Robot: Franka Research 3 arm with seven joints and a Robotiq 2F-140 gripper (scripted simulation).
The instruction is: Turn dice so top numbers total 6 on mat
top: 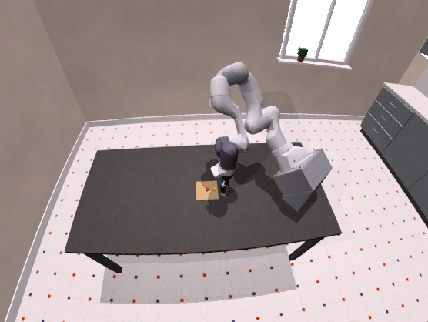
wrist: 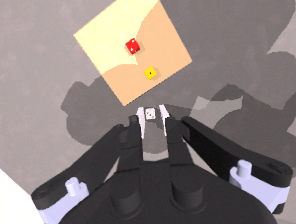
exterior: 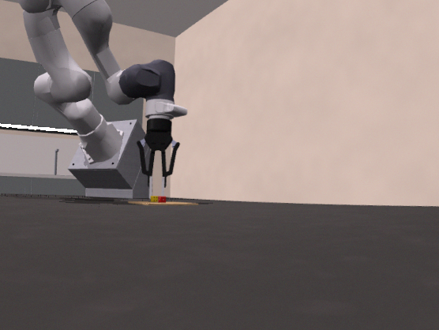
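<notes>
Right now the white die is 4 cm below my hand. The rest, counted from my hand: tan mat 9 cm ahead, 6 cm to the right, 4 cm below; yellow die 5 cm ahead, 5 cm to the right, 3 cm below; red die 9 cm ahead, 6 cm to the right, 3 cm below.
</notes>
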